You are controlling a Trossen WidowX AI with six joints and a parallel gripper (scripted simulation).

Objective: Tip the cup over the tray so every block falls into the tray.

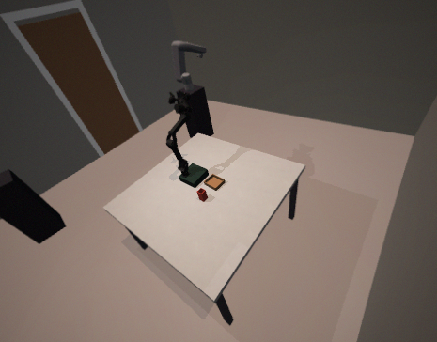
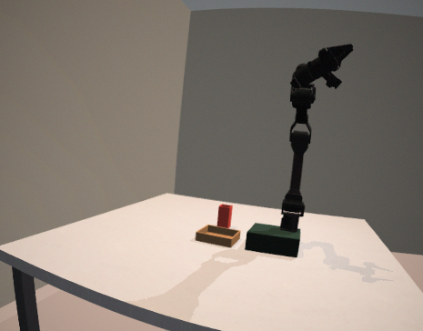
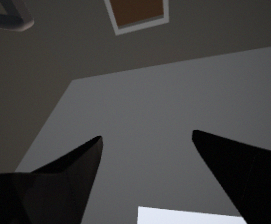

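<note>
The blue block is 49 cm ahead of my gripper tip, 32 cm to the right of it and 67 cm below it. Round my gripper tip: red cup (49 cm ahead, 32 cm to the right, 69 cm below); then purple block (49 cm ahead, 31 cm to the right, 69 cm below).
</note>
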